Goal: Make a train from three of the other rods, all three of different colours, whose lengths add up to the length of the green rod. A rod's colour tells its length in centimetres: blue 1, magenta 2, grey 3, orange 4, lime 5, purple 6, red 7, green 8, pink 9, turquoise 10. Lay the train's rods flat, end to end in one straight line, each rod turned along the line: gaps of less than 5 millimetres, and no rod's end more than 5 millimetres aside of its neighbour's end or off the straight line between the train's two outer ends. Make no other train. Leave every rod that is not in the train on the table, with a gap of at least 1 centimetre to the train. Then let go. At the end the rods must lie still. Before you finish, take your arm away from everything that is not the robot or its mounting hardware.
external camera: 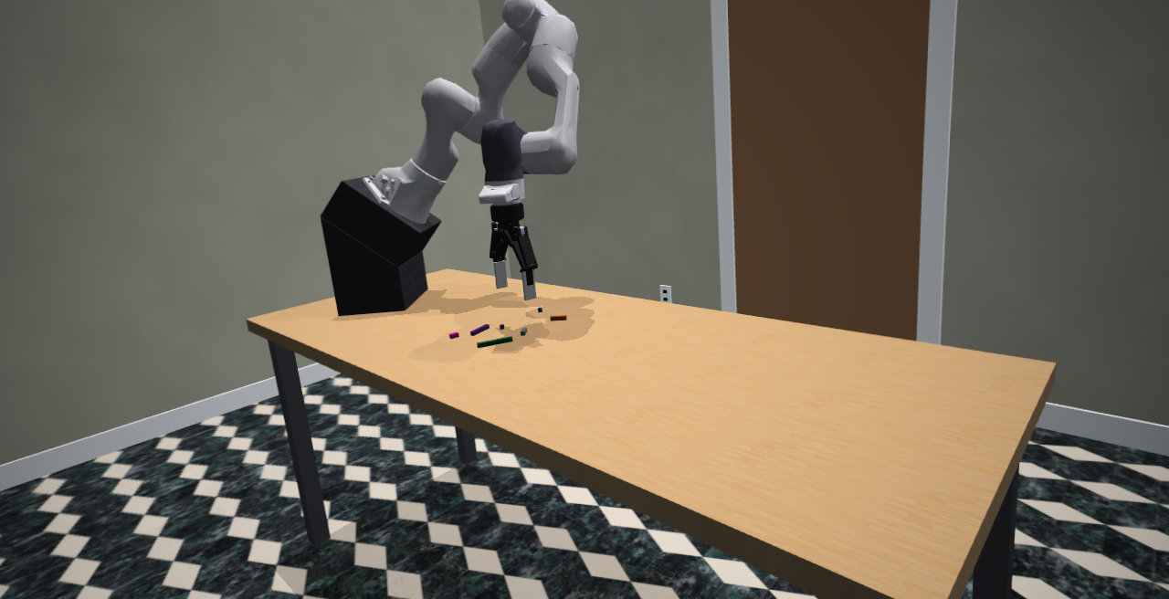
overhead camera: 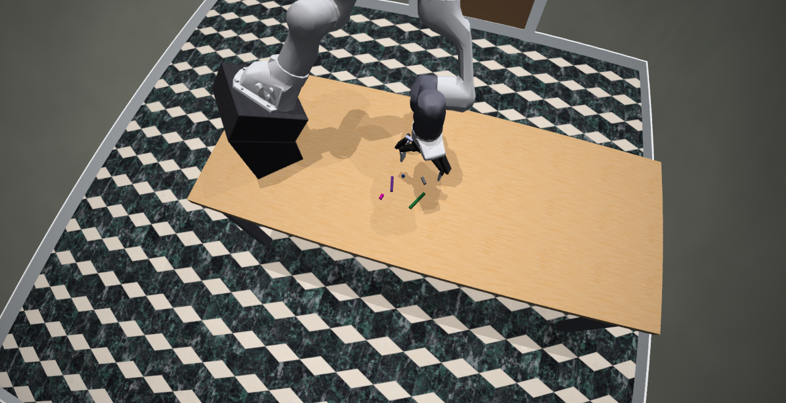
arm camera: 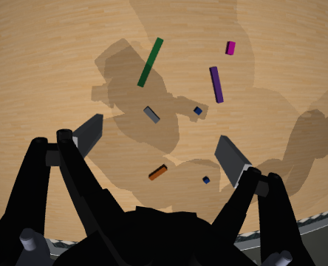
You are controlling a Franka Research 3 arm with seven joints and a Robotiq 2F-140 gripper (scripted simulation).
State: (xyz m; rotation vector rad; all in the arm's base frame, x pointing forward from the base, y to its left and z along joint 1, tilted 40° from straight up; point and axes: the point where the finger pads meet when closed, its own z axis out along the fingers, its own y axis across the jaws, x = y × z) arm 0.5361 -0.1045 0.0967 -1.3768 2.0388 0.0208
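Right now my hand is 100 mm above the grey rod and 10 mm short of it. The rest, counted from my hand: orange rod 120 mm to the left, 100 mm below, 10 mm ahead; then purple rod 100 mm below, 100 mm behind, 40 mm to the right; then green rod 100 mm below, 90 mm to the right, 10 mm ahead.
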